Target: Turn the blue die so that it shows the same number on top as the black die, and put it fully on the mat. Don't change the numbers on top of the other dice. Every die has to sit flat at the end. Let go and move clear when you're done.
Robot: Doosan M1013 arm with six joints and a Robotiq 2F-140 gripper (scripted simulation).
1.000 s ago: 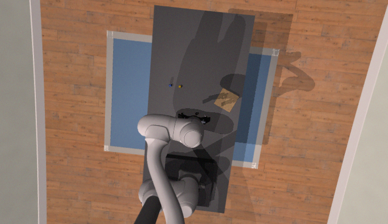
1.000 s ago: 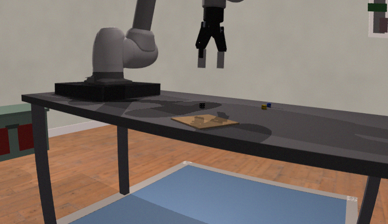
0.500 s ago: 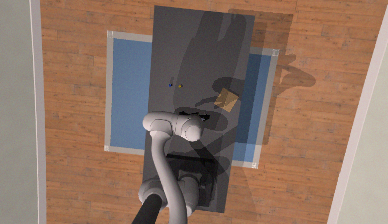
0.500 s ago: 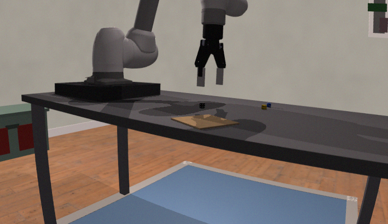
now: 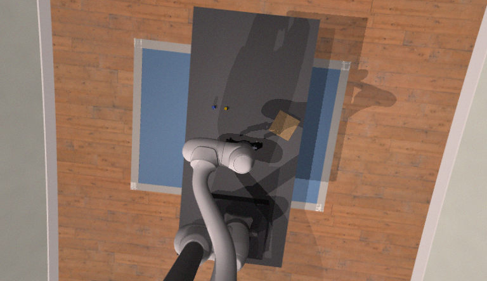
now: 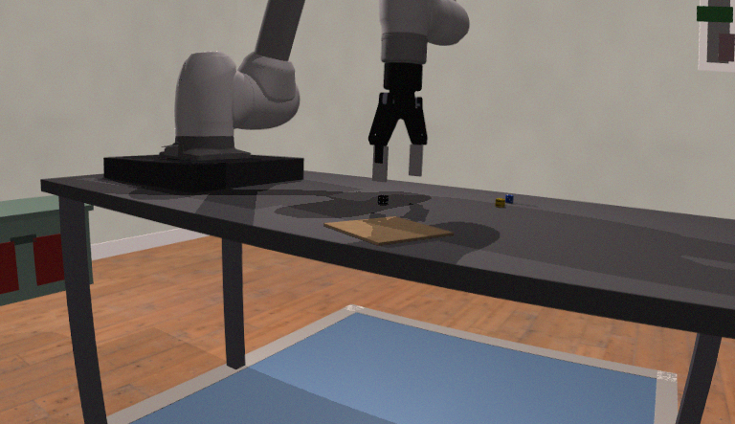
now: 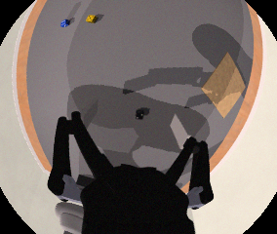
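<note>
My hand is 20 mm past the black die, 10 mm to the left of it and 50 mm above it. From my hand the other things lie so: yellow die 160 mm ahead, 150 mm to the left, 50 mm below; blue die 150 mm ahead, 220 mm to the left, 50 mm below; tan mat 130 mm ahead, 220 mm to the right, 60 mm below.
</note>
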